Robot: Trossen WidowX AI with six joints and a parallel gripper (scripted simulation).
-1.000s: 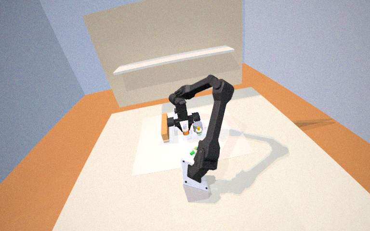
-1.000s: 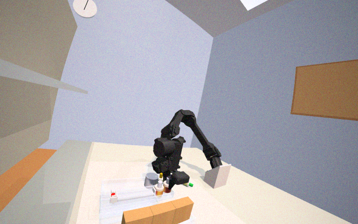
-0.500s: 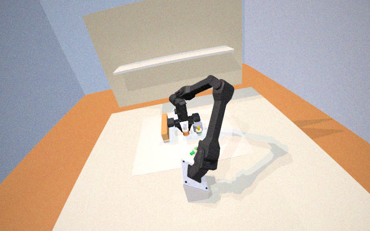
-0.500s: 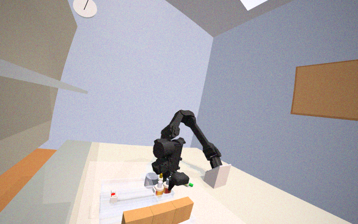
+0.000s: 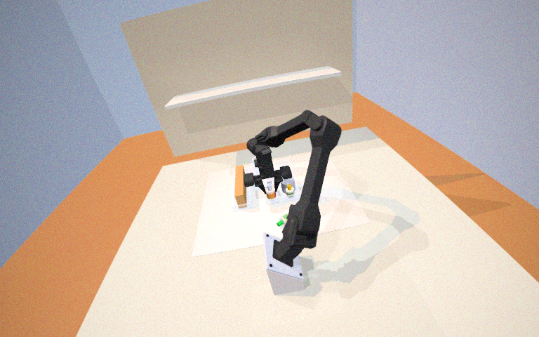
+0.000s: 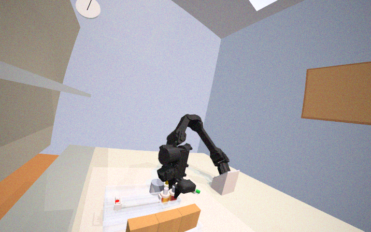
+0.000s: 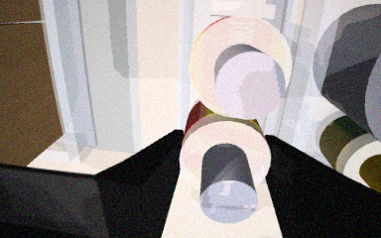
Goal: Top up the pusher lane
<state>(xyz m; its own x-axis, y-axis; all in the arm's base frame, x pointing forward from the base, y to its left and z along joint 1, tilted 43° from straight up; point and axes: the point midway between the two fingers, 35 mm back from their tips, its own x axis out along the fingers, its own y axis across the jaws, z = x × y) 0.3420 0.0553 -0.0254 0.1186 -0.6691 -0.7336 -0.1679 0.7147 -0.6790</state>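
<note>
Right now my gripper tip is 70 mm to the left of the grey cylinder, 50 mm short of it and 10 mm above it. Also, from my gripper tip: clear sprung lane: 130 mm ahead, 40 mm to the left, 20 mm below; then black rod: 160 mm to the right, 80 mm behind, 30 mm below; then pusher plate: 140 mm ahead, 50 mm to the left, 10 mm above.
</note>
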